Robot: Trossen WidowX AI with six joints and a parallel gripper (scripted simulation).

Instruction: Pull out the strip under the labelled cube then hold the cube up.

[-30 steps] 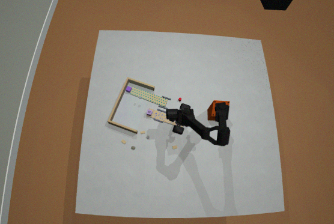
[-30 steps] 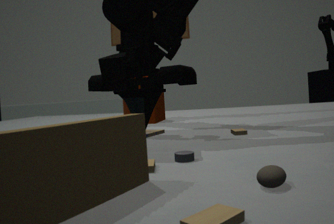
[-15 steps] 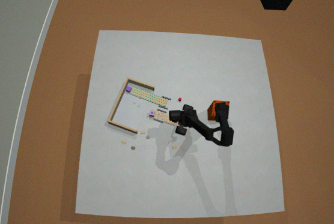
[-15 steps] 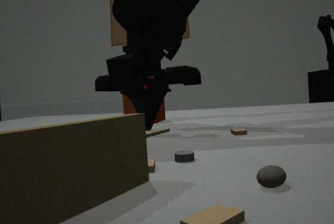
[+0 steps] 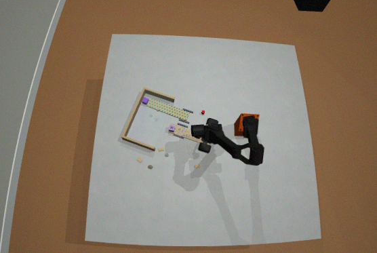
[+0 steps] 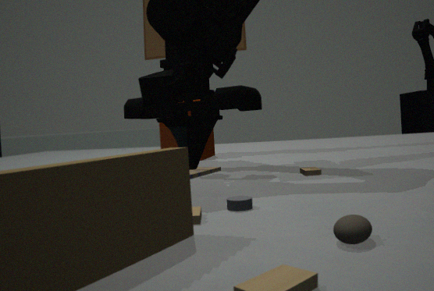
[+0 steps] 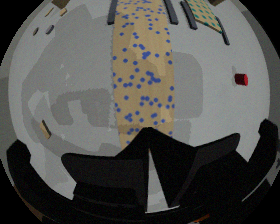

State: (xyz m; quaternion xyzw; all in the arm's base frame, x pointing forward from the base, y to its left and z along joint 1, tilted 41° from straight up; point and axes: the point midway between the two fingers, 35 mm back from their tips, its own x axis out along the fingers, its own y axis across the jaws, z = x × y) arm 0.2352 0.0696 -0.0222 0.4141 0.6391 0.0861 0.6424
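Now: the small red ball 160 mm to the right of my gripper tip, 10 mm behind it and 10 mm above it. From my gripper tip the other things lie so: brown pebble: 320 mm ahead, 120 mm to the left; then grey disc: 230 mm ahead, 60 mm to the left.
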